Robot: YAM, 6 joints.
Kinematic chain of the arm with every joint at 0, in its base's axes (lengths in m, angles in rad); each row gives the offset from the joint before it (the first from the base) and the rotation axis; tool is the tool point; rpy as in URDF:
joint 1: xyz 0 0 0.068 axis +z
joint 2: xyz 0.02 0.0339 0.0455 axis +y
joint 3: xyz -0.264 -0.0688 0 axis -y
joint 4: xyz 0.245 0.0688 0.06 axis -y
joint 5: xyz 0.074 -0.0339 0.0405 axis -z
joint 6: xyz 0.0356 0 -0.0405 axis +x
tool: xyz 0 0 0 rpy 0 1.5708 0
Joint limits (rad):
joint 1: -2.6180..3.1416
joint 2: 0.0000..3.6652
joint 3: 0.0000..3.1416
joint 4: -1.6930..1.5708
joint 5: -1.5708..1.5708
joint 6: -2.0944..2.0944
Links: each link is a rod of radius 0.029 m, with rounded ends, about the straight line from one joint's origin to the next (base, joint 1, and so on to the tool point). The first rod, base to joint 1, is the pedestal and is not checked.
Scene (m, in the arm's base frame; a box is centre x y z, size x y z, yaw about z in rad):
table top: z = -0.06
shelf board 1: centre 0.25 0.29 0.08 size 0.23 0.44 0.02 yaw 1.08
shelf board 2: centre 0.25 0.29 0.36 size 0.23 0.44 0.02 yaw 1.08
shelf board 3: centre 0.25 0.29 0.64 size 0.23 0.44 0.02 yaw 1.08
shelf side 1: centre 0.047 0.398 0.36 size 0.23 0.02 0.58 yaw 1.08
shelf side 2: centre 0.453 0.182 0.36 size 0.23 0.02 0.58 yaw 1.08
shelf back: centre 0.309 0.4 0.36 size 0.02 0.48 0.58 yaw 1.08
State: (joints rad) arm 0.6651 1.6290 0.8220 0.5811 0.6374 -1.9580
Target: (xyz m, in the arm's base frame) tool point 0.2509 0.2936 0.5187
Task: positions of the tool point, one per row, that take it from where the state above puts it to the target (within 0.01 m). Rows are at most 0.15 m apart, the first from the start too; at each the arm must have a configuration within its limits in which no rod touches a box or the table.
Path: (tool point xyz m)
1: 0.2665 0.1369 0.2295
2: 0.2371 0.0838 0.2293
3: 0.2028 0.0406 0.2186
4: 0.2106 0.0704 0.3207
5: 0.1856 0.0851 0.4242
6: 0.1345 0.0757 0.5187
7: 0.1808 0.1372 0.5379
8: 0.2214 0.2113 0.5382
9: 0.2509 0.2936 0.5187

